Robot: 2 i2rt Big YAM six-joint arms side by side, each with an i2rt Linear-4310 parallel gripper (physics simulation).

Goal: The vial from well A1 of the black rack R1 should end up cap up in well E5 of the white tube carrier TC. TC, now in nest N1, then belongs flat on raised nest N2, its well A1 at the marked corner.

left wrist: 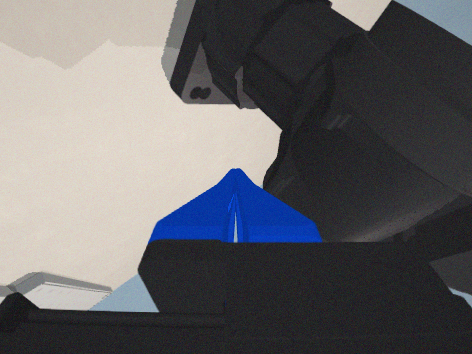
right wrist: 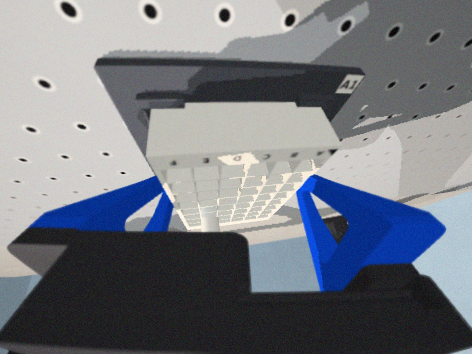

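Note:
The white tube carrier (right wrist: 240,130) stands in front of and over a dark nest (right wrist: 150,75) with an A1 label on its far right corner in the right wrist view. Small letters run along its end wall. A pale vial (right wrist: 210,222) stands in it near the close end, toward the left; its well cannot be read. My right gripper (right wrist: 236,176) is shut on the carrier, one blue finger against each long side. My left gripper (left wrist: 235,177) is shut and empty. The black rack R1 does not show in either view.
A pale plate with rows of round holes (right wrist: 45,107) lies around the nest. A small black object (right wrist: 336,227) shows behind the right finger. A large black arm (left wrist: 370,125) fills the right of the left wrist view. A grey-white flat piece (left wrist: 65,296) shows at lower left.

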